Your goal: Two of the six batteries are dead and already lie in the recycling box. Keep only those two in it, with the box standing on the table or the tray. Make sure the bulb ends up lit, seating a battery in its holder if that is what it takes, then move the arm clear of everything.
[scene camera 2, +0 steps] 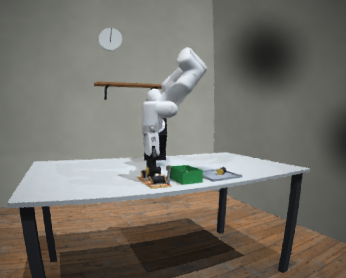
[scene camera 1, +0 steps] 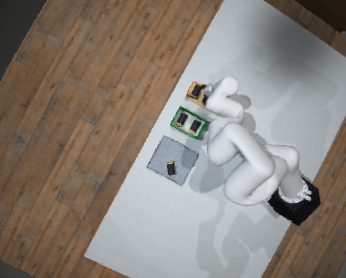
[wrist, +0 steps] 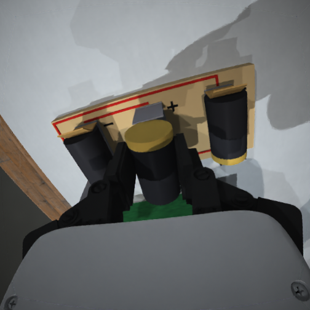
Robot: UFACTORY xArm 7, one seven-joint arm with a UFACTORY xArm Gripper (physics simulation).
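Seen in the pictures: gripper, fingertip midpoint: (scene camera 2: 151, 170); arm's base, origin of the base link: (scene camera 1: 293, 190).
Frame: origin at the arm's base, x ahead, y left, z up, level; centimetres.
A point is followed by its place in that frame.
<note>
The tan circuit board (wrist: 192, 100) (scene camera 2: 161, 186) @(x 60.0, y -20.3, z -23.8 cm) holds one battery (wrist: 90, 152) at its left and another (wrist: 227, 122) at its right in the wrist view. My gripper (wrist: 153, 153) (scene camera 2: 152, 162) is shut on a black battery (wrist: 157, 172), low over the middle grey holder (wrist: 149, 112), its gold end toward the plus mark. Whether it touches the holder is unclear. The green box (scene camera 1: 185, 133) @(x 51.4, y 0.1, z -20.1 cm) (scene camera 2: 186, 175) @(x 59.8, y -8.5, z -20.1 cm) stands on the table with two batteries (scene camera 1: 181, 119) @(x 56.3, y -4.9, z -20.8 cm) (scene camera 1: 195, 126) @(x 48.7, y -5.3, z -20.8 cm) inside. Another battery (scene camera 1: 171, 168) @(x 49.1, y 18.1, z -20.9 cm) (scene camera 2: 221, 171) @(x 51.7, y 16.3, z -22.1 cm) lies on the grey tray (scene camera 1: 160, 152) @(x 57.1, y 14.0, z -24.2 cm) (scene camera 2: 232, 175) @(x 54.7, y 21.4, z -24.2 cm). I cannot make out the bulb's state.
A thin upright post (scene camera 2: 169, 174) @(x 59.7, y -16.5, z -19.0 cm) stands at the board's side nearest the green box. The box stands between the board and the tray. The white table's (scene camera 1: 125, 215) @(x 57.3, y 49.7, z -24.5 cm) long edge runs close beside all three. A wall shelf (scene camera 2: 127, 85) is behind the arm.
</note>
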